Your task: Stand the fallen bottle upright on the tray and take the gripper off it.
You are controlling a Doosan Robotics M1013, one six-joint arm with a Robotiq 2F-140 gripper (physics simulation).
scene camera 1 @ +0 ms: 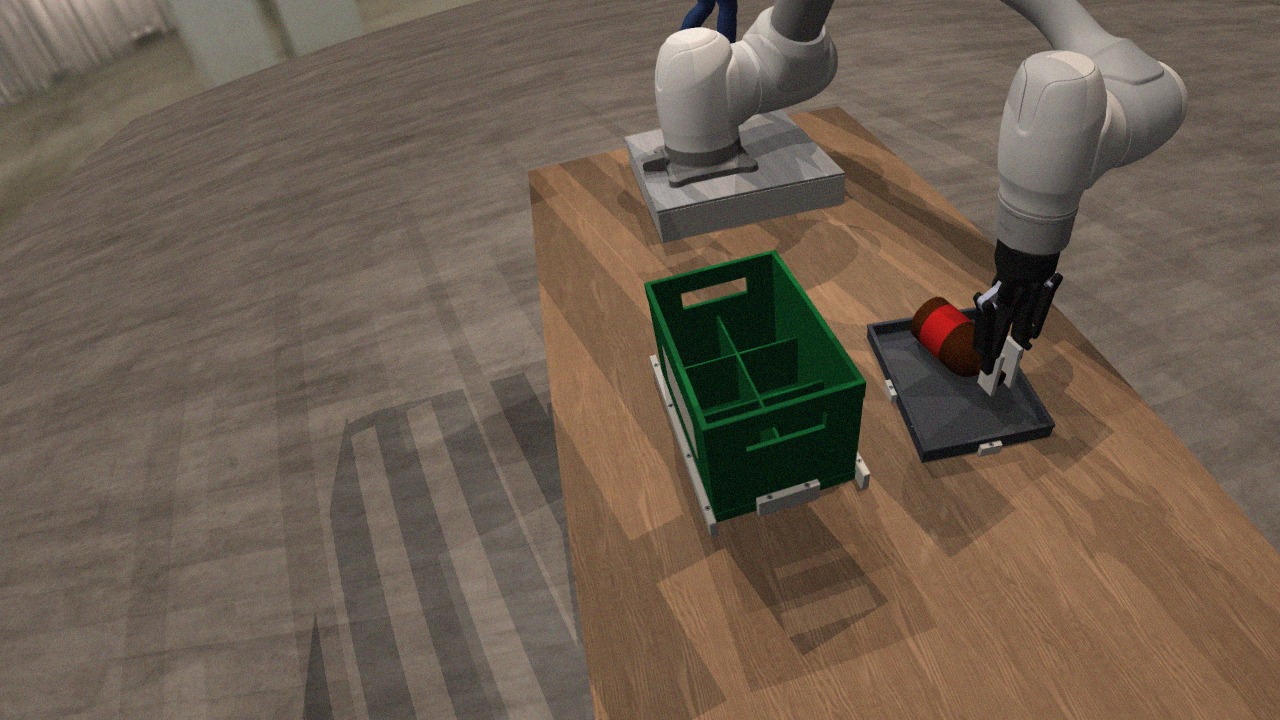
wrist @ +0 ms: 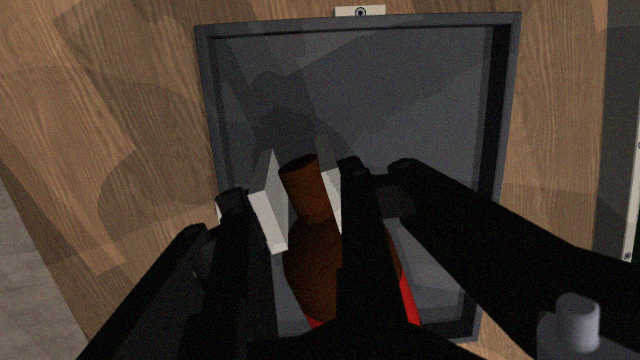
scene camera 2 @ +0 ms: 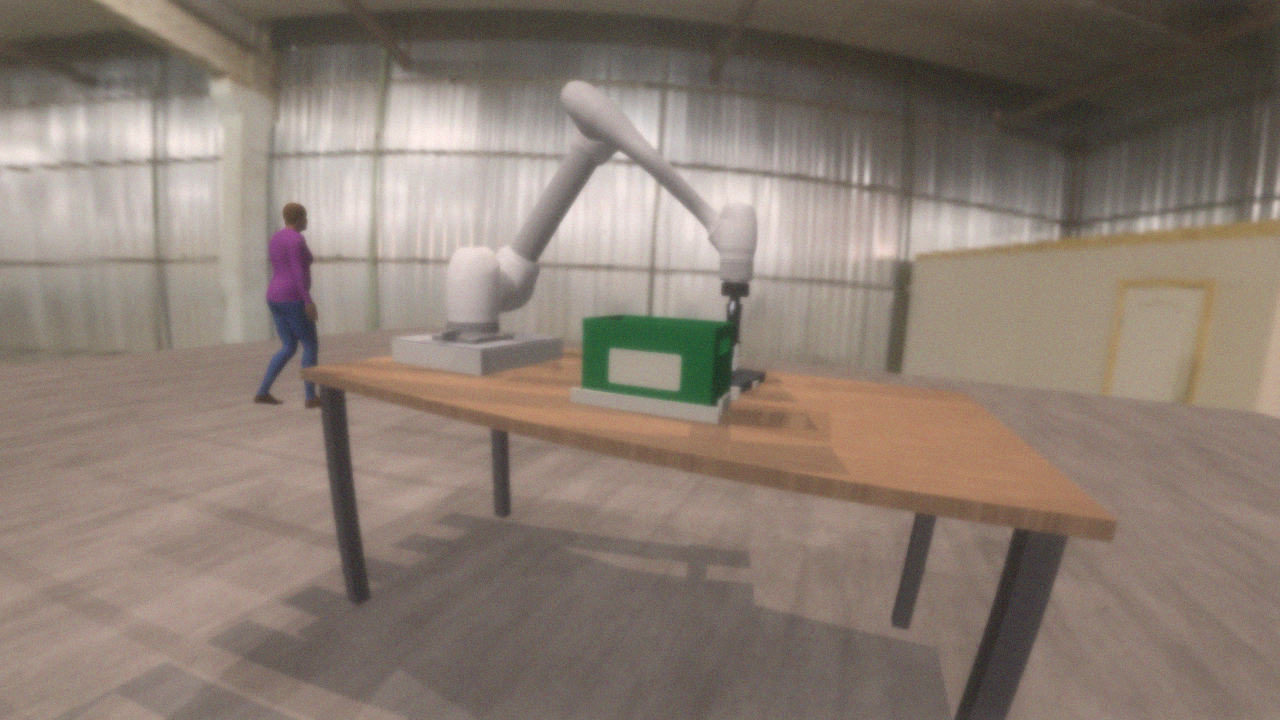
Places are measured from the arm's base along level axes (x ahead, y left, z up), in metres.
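Pixels of known places: gripper, fingertip midpoint: (scene camera 1: 995, 384) (wrist: 300, 164); arm's base, link origin: (scene camera 1: 704, 161) (scene camera 2: 473, 339).
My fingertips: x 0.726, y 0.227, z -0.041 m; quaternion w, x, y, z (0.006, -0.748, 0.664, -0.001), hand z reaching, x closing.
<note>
Ahead of a thing's pixels: the offset from my fingertips to its middle. Level surfaces: height alone.
The brown bottle with a red label @(0.071 m back, 0.014 m right, 0.012 m up) (scene camera 1: 944, 333) (wrist: 312, 265) lies on its side on the dark grey tray @(0.047 m back, 0.036 m right, 0.018 m down) (scene camera 1: 939, 420) (wrist: 400, 75) (scene camera 2: 750, 380). It lies at a slant, and its neck points toward the tray's front part. My gripper (scene camera 1: 1000, 365) (wrist: 300, 164) points down over the tray, shut on the bottle's neck, with one light pad on each side of it. The neck's mouth sticks out past the pads in the wrist view. My fingers hide part of the bottle. The bottle does not show in scene camera 2.
A green crate with dividers @(0.074 m back, 0.338 m right, 0.057 m up) (scene camera 1: 787, 465) (scene camera 2: 597, 353) stands beside the tray on the wooden table @(0.030 m down) (scene camera 1: 644, 591) (scene camera 2: 930, 447), held by light brackets. The arm's base block (scene camera 1: 751, 210) (scene camera 2: 478, 356) is at the table's far end. A person (scene camera 1: 726, 19) (scene camera 2: 289, 268) is on the floor beyond.
</note>
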